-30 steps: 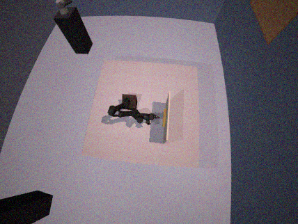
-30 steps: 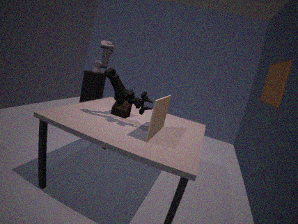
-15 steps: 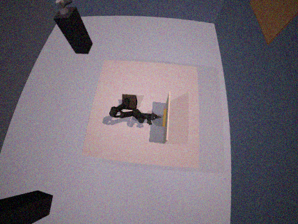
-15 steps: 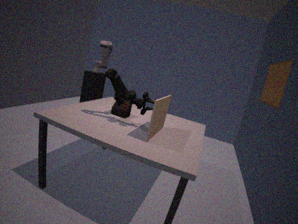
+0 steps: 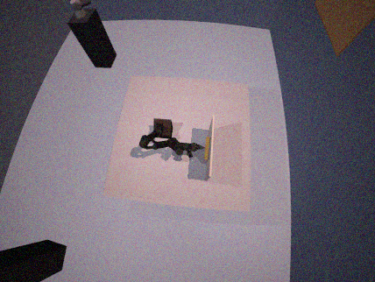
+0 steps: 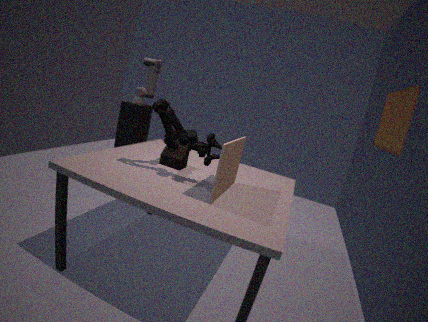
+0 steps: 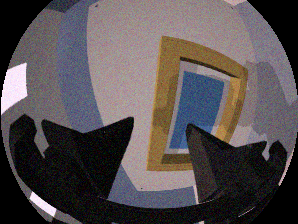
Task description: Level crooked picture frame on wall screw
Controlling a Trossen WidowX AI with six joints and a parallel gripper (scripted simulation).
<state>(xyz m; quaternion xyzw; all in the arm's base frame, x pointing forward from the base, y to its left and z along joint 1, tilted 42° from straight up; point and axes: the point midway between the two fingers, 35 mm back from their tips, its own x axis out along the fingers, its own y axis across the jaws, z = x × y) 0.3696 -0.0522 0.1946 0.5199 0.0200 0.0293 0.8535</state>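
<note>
The picture frame is 30 mm ahead of my gripper tip, 20 mm to the left of it and 50 mm below it. The rest, counted from my gripper tip: upright wall panel: 40 mm ahead, 10 mm to the left, 60 mm below.
</note>
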